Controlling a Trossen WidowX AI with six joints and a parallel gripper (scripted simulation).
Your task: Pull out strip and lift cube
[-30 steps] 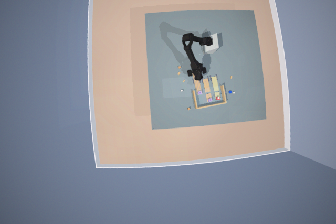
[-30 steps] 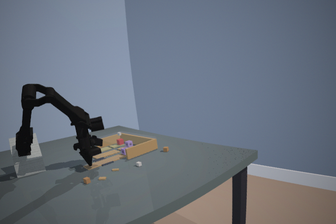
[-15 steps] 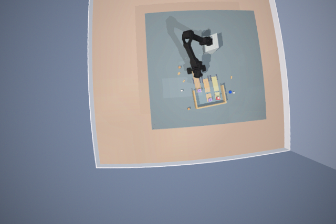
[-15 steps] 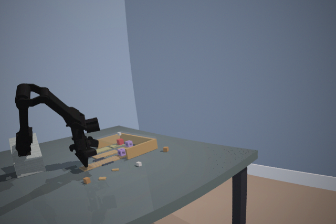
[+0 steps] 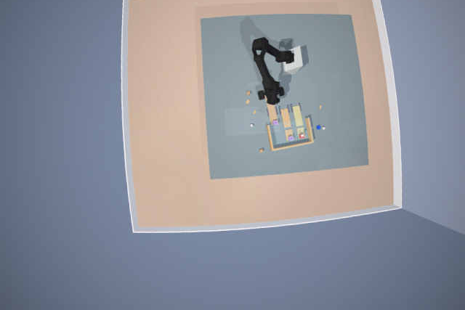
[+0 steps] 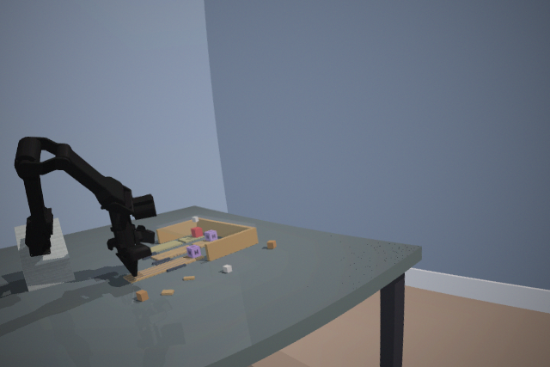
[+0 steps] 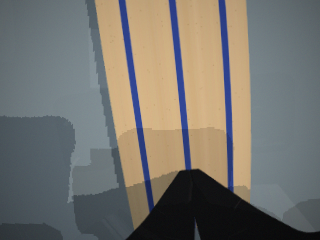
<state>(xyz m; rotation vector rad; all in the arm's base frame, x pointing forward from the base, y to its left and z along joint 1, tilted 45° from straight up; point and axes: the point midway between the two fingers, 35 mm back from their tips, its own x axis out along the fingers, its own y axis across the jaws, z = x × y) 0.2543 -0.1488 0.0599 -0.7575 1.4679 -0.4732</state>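
My gripper tip is now 10 cm short of the long striped strip and 2 cm to the right of it.
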